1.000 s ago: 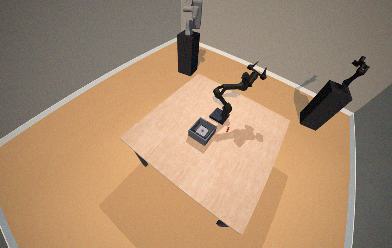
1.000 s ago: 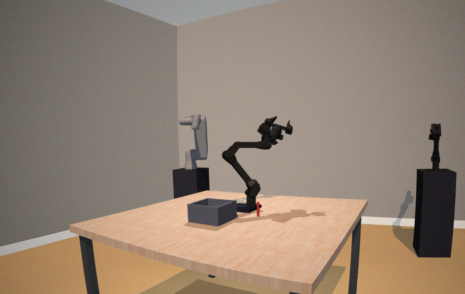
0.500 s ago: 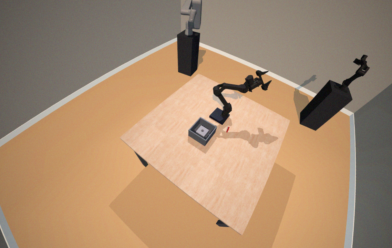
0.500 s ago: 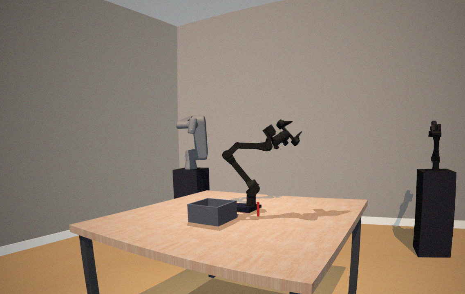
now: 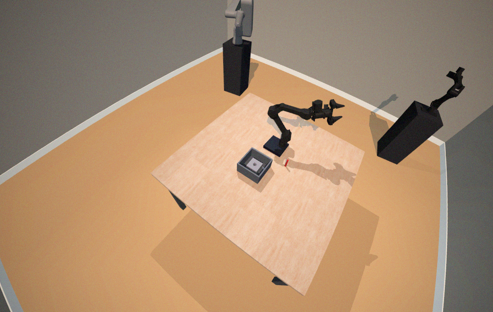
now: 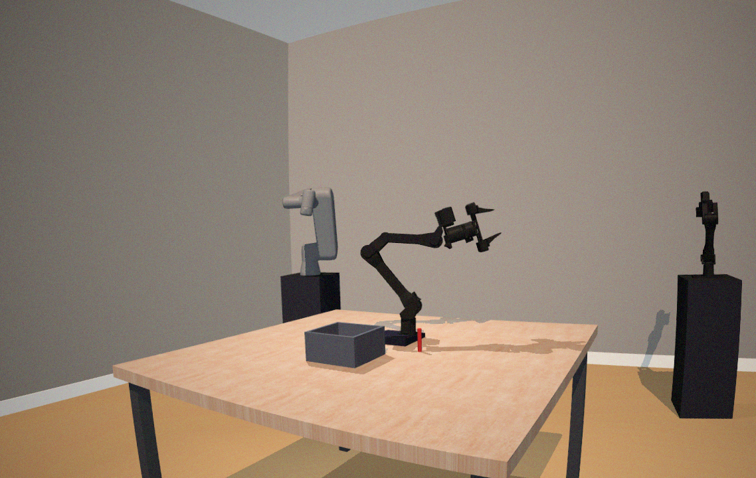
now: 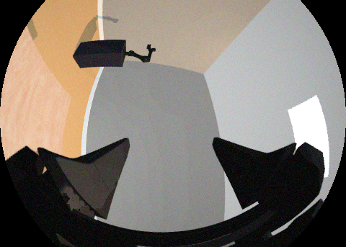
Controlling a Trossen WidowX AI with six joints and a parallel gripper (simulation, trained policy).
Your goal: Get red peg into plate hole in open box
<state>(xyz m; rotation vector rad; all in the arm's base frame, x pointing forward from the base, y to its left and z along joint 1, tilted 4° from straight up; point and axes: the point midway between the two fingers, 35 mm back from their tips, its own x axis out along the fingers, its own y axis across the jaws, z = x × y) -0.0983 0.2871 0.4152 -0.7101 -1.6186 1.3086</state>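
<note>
Right now my gripper tip is 320 mm short of the red peg, 220 mm to the left of it and 390 mm above it. Round my gripper tip: grey box 460 mm ahead, 430 mm to the right, 410 mm below; light plate 460 mm ahead, 430 mm to the right, 390 mm below.
</note>
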